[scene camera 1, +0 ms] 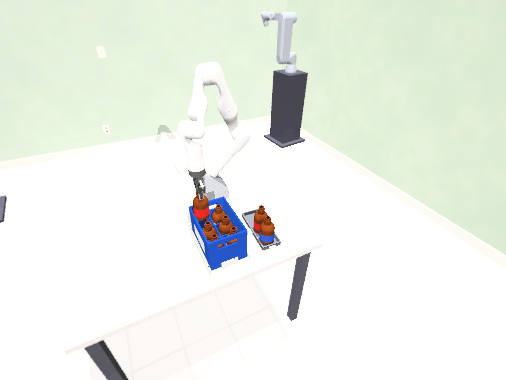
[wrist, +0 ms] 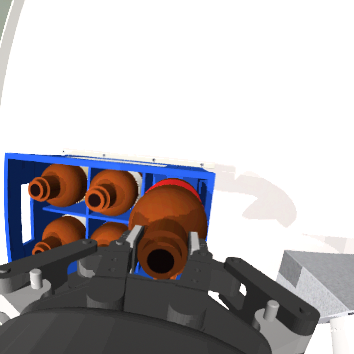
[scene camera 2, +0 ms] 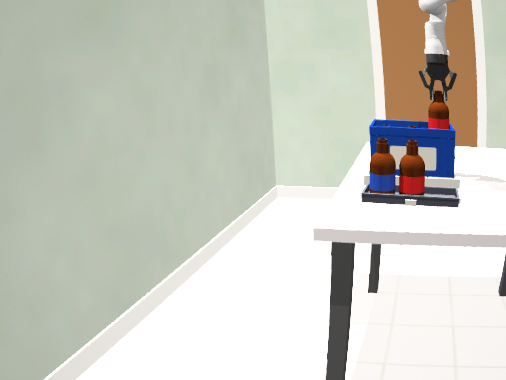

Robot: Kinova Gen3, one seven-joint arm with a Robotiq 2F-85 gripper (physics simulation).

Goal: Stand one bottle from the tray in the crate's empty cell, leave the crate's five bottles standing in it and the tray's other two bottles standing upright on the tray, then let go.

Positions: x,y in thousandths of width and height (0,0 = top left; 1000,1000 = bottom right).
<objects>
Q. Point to a red-label bottle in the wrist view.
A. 484,586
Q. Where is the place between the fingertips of my gripper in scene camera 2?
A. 867,270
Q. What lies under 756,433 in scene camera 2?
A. A blue-label bottle.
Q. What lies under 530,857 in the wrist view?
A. My gripper.
</objects>
